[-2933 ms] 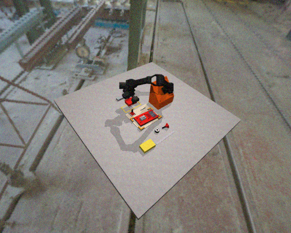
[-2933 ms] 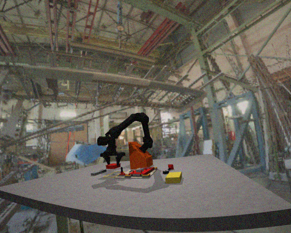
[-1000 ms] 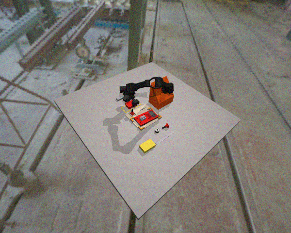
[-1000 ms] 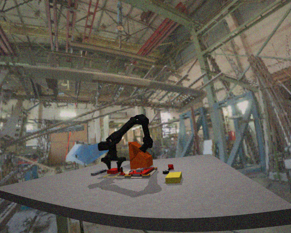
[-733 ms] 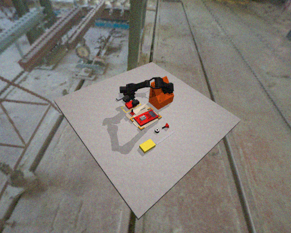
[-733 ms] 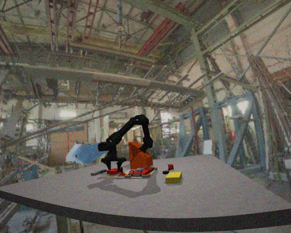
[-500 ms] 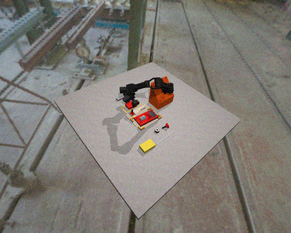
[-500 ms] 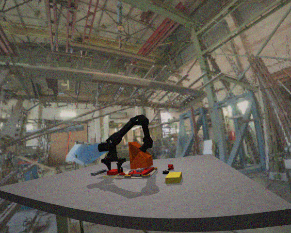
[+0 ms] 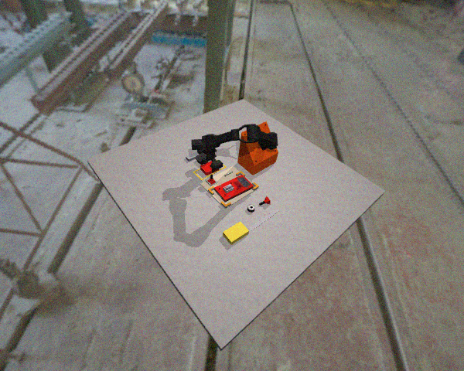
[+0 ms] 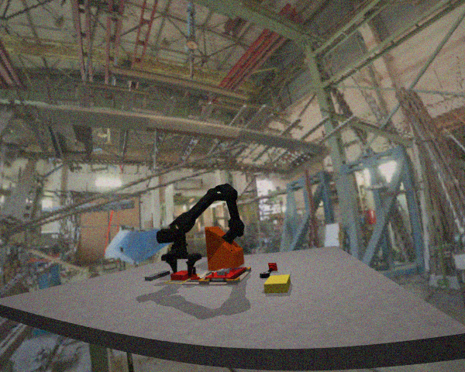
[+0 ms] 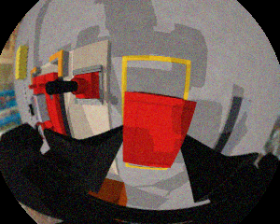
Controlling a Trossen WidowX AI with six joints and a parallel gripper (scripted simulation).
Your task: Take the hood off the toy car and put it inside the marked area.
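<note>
The red hood is 1 cm above my gripper tip. Also, from my gripper tip: thin rod: 4 cm ahead, 47 cm to the left, 1 cm below; then dark bar: 3 cm behind, 15 cm to the right; then wheel: 4 cm ahead, 37 cm to the left.
</note>
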